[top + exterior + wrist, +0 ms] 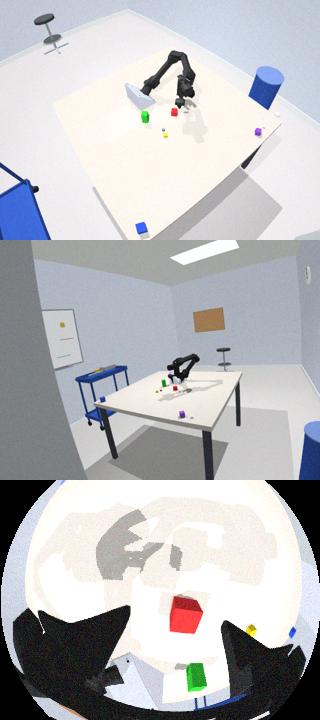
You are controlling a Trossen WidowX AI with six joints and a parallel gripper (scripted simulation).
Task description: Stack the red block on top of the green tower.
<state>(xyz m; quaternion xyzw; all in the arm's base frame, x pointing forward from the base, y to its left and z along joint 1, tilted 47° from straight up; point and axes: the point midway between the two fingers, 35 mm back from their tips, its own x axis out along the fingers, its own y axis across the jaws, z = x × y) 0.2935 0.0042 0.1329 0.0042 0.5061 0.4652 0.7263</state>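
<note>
Now: the red block 10 mm behind my gripper tip, 40 mm to the right of it and 70 mm below it. Round my gripper tip: grey cube: 50 mm ahead, 190 mm to the right, 80 mm below; then yellow cube: 90 mm ahead, 210 mm to the right, 70 mm below; then purple cube: 490 mm ahead, 280 mm to the left, 70 mm below.
</note>
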